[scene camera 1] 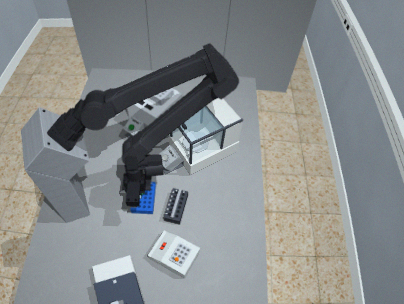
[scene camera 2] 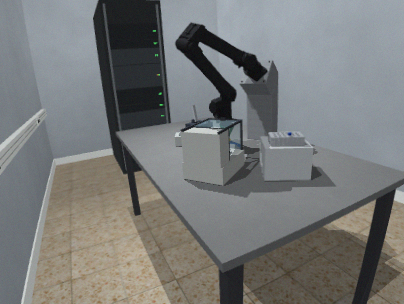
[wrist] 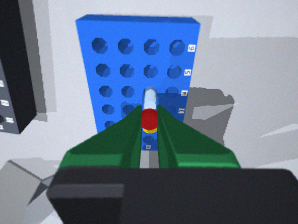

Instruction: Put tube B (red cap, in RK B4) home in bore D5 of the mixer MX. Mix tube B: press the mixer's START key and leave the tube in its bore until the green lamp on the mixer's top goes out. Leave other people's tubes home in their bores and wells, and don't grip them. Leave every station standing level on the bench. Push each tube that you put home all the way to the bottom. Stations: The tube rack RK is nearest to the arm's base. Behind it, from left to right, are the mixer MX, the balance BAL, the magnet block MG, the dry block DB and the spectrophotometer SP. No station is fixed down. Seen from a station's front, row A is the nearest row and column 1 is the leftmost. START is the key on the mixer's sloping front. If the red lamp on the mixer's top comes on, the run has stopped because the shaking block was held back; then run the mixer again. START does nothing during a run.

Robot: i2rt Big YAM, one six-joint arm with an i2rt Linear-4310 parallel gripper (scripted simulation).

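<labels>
In the wrist view a white mixer MX is out of frame; it is visible in scene camera 1 (147,110) and scene camera 2 (281,162).
</labels>
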